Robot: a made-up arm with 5 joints.
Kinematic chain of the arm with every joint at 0, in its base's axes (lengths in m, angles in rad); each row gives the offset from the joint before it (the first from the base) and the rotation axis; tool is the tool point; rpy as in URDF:
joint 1: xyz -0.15 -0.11 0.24 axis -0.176 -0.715 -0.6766
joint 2: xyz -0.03 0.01 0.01 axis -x
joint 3: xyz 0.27 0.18 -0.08 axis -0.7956 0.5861 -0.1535
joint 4: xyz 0 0.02 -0.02 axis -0.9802 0.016 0.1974
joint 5: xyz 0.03 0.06 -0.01 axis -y
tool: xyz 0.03 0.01 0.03 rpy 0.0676 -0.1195 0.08
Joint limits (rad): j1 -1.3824..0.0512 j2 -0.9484..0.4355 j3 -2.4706..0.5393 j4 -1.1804..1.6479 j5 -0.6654..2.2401
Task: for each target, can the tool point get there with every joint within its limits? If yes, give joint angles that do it. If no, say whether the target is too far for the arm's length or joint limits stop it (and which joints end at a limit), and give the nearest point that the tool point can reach.
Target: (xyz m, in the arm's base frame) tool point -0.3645 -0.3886 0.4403
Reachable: no: joint limits stop it (at a limit: joint 1, joint 2, joint 3) | nearest point 0.0297 -0.0355 0.3836 | short by 0.532 m
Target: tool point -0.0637 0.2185 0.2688
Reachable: yes | joints -1.0263 -0.4525 -0.7619 -0.2325 0.8015
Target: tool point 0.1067 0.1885 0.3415
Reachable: yes | joints -0.1680 -0.5610 -0.7291 0.5942 0.1384
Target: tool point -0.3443 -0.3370 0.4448
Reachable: no: joint limits stop it (at a limit: joint 1, joint 2, joint 3) | nearest point 0.0266 -0.0317 0.3851 | short by 0.484 m
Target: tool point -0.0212 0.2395 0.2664
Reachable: yes | joints -0.4780 -0.6709 0.2748 0.4789 1.9118
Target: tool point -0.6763 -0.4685 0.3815
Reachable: no: too far | nearest point -0.3498 0.0587 0.0672 | short by 0.695 m
